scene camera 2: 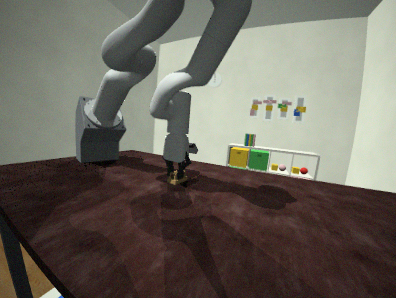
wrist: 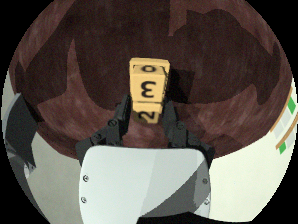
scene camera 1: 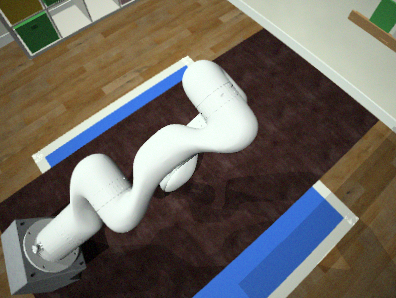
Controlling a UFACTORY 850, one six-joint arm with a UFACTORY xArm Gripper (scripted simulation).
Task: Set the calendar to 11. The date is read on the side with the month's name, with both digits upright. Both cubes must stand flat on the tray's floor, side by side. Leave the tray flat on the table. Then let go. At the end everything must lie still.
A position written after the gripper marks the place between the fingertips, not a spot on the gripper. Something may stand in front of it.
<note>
In view: the gripper (scene camera 2: 175, 177) and a cube (wrist: 148, 81).
The gripper is seen too in the wrist view (wrist: 146, 103).
</note>
